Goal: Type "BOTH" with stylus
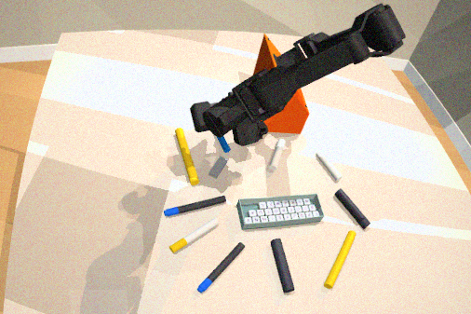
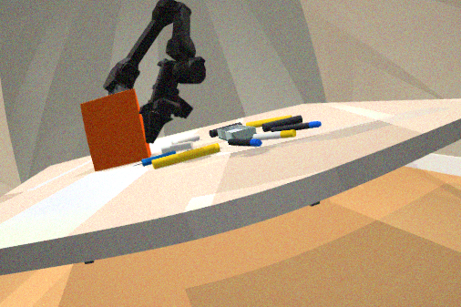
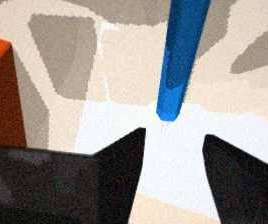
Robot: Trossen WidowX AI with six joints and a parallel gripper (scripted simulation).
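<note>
The blue stylus is 20 mm behind my gripper tip and 40 mm below it. From my gripper tip the other things lie so: yellow cylinder 80 mm ahead, 90 mm to the right, 40 mm below; grey block 110 mm ahead, 10 mm to the right, 40 mm below.
</note>
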